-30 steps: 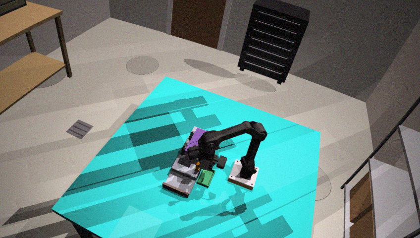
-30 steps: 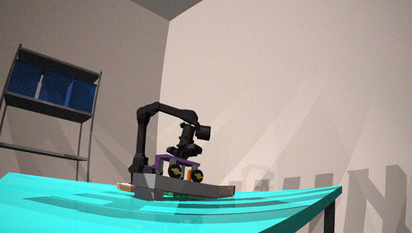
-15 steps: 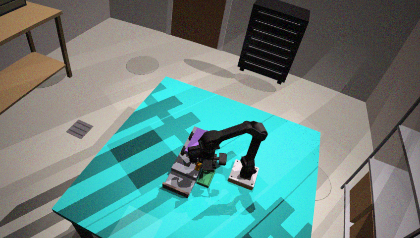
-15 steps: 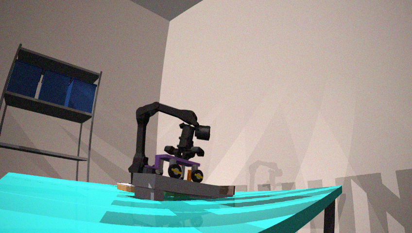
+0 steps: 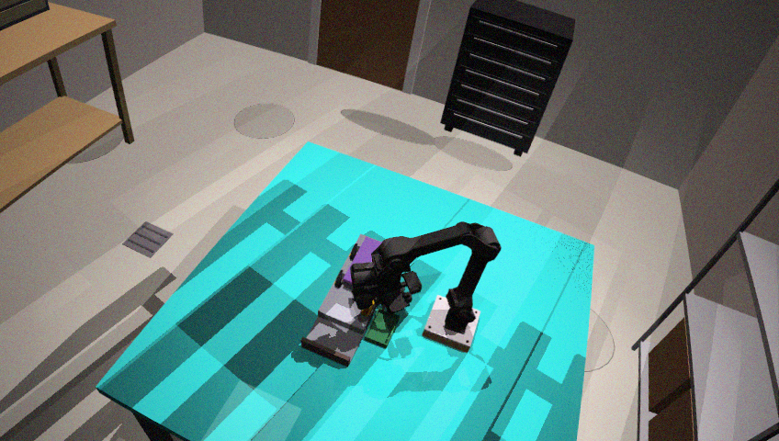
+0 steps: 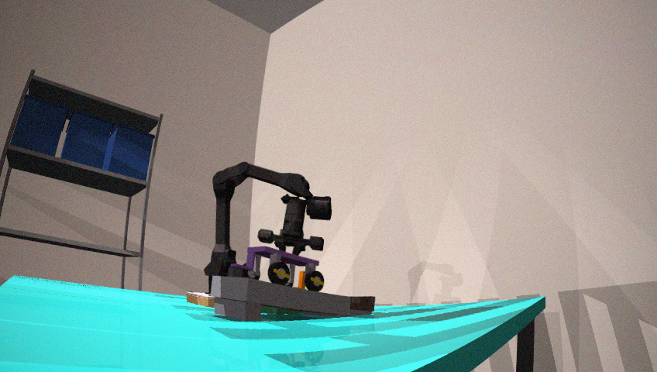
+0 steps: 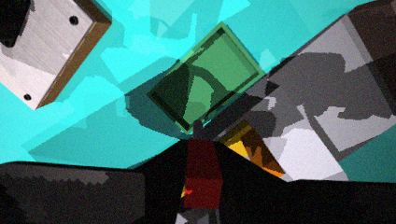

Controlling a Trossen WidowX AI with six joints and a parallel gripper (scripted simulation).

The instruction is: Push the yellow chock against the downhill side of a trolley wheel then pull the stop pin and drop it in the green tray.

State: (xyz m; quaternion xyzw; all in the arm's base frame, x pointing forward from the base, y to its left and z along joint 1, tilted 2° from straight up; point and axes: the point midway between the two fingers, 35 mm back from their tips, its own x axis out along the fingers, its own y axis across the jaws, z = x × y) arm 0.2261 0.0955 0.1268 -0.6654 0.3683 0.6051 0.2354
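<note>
Right now my gripper tip is right at the red-headed stop pin. Also, from my gripper tip: green tray 1 cm behind, 14 cm below; then yellow chock 5 cm ahead, 1 cm to the right, 5 cm below; then purple trolley 10 cm ahead, 11 cm to the right, 2 cm below.
</note>
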